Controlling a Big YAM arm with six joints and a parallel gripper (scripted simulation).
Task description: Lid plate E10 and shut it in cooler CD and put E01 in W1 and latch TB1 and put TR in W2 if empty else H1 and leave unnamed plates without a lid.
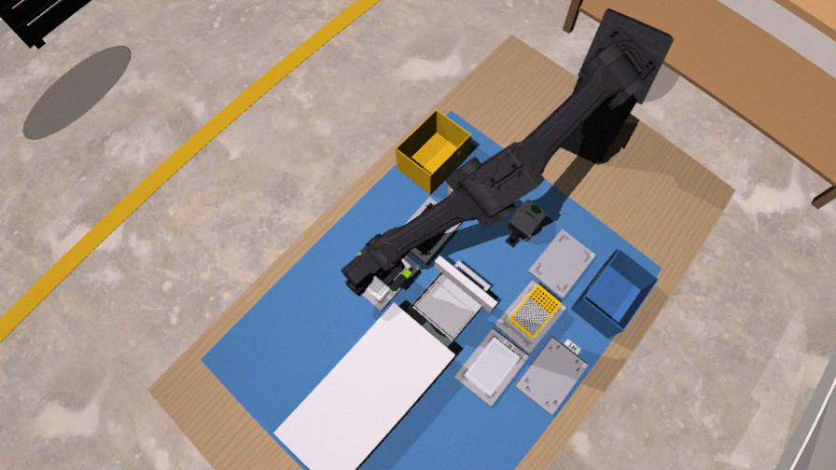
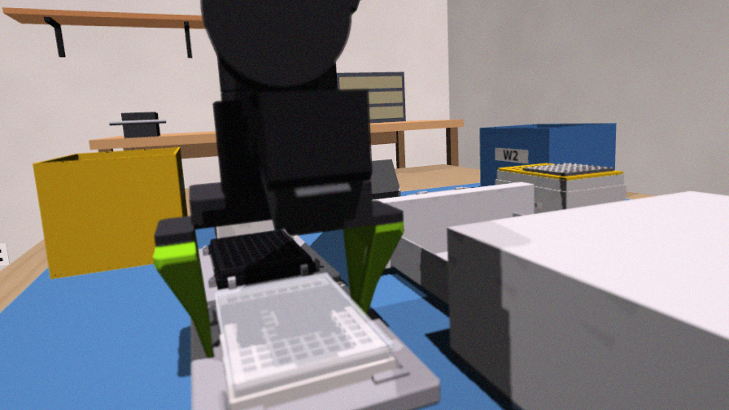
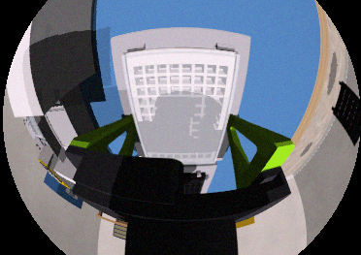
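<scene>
Right now my hand is right at the white assay plate. From my hand the other things lie so: black plate: 170 mm behind, 40 mm to the right; nest N2: 10 mm below; clear lid: 10 mm above.
</scene>
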